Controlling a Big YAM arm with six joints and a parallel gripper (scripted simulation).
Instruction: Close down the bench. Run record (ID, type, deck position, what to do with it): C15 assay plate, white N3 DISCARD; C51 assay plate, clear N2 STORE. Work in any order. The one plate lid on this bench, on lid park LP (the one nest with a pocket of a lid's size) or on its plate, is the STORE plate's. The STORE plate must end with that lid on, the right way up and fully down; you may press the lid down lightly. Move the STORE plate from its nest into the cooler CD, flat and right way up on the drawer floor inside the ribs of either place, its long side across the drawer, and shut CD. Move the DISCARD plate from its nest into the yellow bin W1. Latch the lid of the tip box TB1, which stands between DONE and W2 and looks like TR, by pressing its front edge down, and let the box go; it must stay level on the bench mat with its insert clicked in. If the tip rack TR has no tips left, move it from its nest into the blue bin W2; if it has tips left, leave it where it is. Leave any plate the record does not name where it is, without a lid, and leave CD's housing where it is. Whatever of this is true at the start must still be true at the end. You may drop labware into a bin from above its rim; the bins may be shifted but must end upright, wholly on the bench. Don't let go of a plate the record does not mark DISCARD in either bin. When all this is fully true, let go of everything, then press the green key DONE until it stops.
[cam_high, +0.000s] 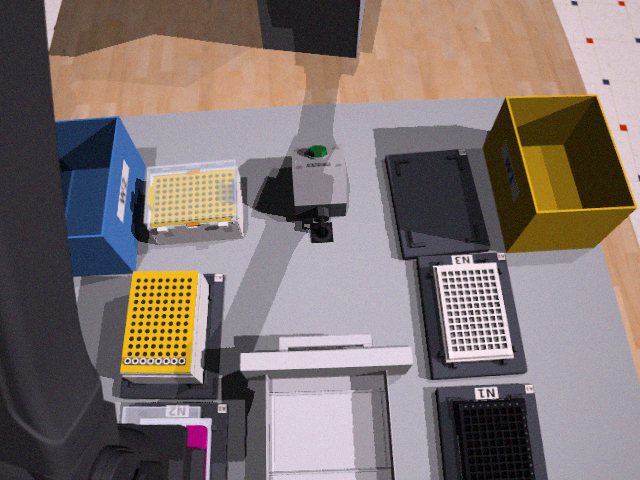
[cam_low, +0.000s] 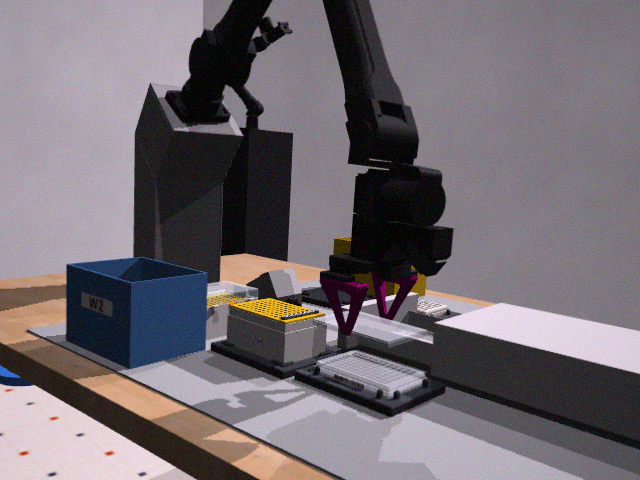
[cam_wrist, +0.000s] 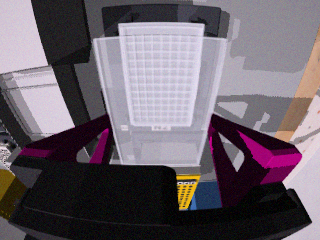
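The clear plate lies 70 mm below my hand and 10 mm ahead of it. Round my hand: tip rack TR: 170 mm behind, 30 mm below, 20 mm to the right; then plate lid: right at my hand; then nest N2: 80 mm below, 10 mm ahead.
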